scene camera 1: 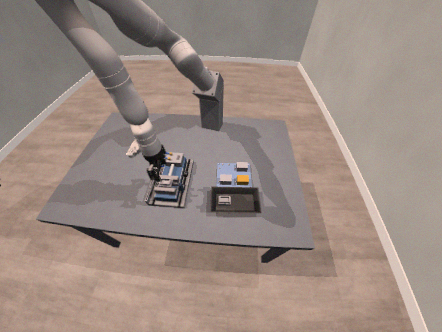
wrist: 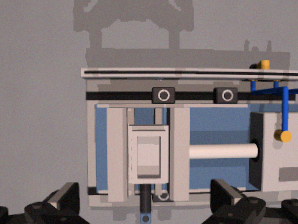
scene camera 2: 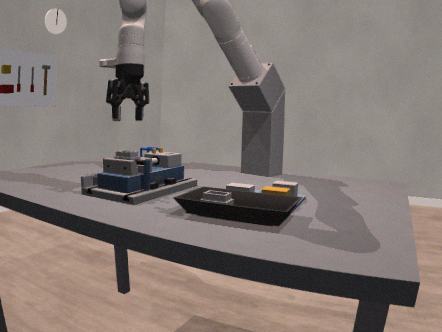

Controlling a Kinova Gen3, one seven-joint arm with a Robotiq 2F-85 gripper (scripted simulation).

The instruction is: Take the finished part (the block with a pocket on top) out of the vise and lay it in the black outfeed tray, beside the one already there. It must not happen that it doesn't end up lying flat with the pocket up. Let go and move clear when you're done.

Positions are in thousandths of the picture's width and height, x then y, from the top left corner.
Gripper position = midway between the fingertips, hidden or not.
Observation:
In view: my gripper (scene camera 2: 291, 363).
My gripper is seen too in the wrist view (wrist: 488, 873).

